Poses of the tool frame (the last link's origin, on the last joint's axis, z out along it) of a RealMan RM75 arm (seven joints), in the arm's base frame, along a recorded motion.
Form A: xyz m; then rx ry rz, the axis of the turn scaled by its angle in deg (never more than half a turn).
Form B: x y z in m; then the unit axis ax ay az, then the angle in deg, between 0 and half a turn. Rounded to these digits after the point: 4 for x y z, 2 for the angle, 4 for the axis.
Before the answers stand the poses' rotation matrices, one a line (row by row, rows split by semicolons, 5 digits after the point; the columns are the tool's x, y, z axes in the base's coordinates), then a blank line. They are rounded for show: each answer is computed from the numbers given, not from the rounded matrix.
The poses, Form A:
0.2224, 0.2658, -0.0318, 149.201, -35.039, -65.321
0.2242, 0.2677, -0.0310, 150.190, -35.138, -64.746
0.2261, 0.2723, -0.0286, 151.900, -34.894, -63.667
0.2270, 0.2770, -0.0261, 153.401, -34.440, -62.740
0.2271, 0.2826, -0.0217, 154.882, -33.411, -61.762
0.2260, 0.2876, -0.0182, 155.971, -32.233, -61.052
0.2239, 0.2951, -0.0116, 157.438, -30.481, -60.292
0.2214, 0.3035, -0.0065, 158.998, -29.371, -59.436
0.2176, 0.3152, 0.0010, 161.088, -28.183, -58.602
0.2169, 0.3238, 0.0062, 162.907, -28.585, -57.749
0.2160, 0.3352, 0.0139, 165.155, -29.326, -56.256
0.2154, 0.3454, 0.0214, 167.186, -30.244, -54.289
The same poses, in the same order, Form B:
0.60946 -0.28071 -0.74145; -0.46245 -0.88551 -0.04487; -0.64397 0.37023 -0.66950
0.61691 -0.28735 -0.73270; -0.45775 -0.88831 -0.03703; -0.64023 0.35824 -0.67954
0.63190 -0.29384 -0.71719; -0.44646 -0.89440 -0.02691; -0.63355 0.33720 -0.69636
0.64559 -0.29656 -0.70375; -0.43450 -0.90047 -0.01913; -0.62803 0.31813 -0.71019
0.66155 -0.29248 -0.69051; -0.41790 -0.90836 -0.01563; -0.62266 0.29890 -0.72315
0.67456 -0.28461 -0.68115; -0.40193 -0.91554 -0.01549; -0.61921 0.28423 -0.73198
0.69077 -0.27202 -0.66995; -0.37823 -0.92560 -0.01416; -0.61626 0.26318 -0.74227
0.70513 -0.26687 -0.65695; -0.35973 -0.93303 -0.00709; -0.61106 0.24132 -0.75390
0.72060 -0.26306 -0.64150; -0.33689 -0.94151 0.00766; -0.60600 0.21060 -0.76708
0.72990 -0.27527 -0.62567; -0.33058 -0.94332 0.02937; -0.59830 0.18539 -0.77953
0.74302 -0.29216 -0.60213; -0.32633 -0.94364 0.05519; -0.58432 0.15548 -0.79649
0.75726 -0.30912 -0.57533; -0.32651 -0.94210 0.07641; -0.56564 0.12999 -0.81434

0.2224, 0.2658, -0.0318, 0.8956, -0.2103, -0.3921, 166.60
0.2242, 0.2677, -0.0310, 0.8978, -0.2101, -0.3870, 167.28
0.2261, 0.2723, -0.0286, 0.9022, -0.2073, -0.3782, 168.36
0.2270, 0.2770, -0.0261, 0.9062, -0.2035, -0.3706, 169.28
0.2271, 0.2826, -0.0217, 0.9108, -0.1965, -0.3632, 170.06
0.2260, 0.2876, -0.0182, 0.9144, -0.1890, -0.3579, 170.57
0.2239, 0.2951, -0.0116, 0.9190, -0.1779, -0.3519, 171.32
0.2214, 0.3035, -0.0065, 0.9230, -0.1705, -0.3450, 172.27
0.2176, 0.3152, 0.0010, 0.9273, -0.1622, -0.3373, 173.72
0.2169, 0.3238, 0.0062, 0.9299, -0.1632, -0.3296, 175.19
0.2160, 0.3352, 0.0139, 0.9335, -0.1658, -0.3180, 176.92
0.2154, 0.3454, 0.0214, 0.9373, -0.1696, -0.3044, 178.36

